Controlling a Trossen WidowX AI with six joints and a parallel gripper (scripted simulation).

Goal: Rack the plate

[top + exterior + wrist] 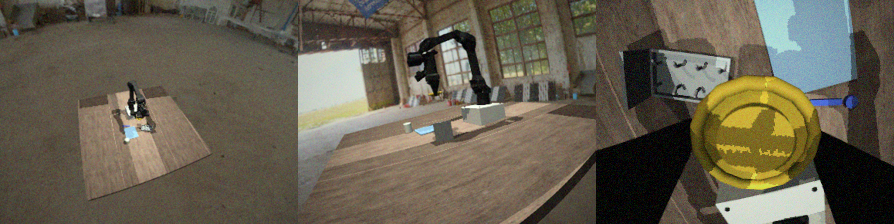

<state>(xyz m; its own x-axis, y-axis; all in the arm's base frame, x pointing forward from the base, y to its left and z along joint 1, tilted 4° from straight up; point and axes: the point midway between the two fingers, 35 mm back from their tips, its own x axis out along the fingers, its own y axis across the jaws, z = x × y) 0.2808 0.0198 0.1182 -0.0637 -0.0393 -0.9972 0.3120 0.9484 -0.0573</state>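
My gripper tip is now 20 mm short of the grey dish rack, 90 mm to the right of it and 150 mm above it. Round my gripper tip: yellow plate (10 mm above); white cup (140 mm ahead, 160 mm to the right, 150 mm below).
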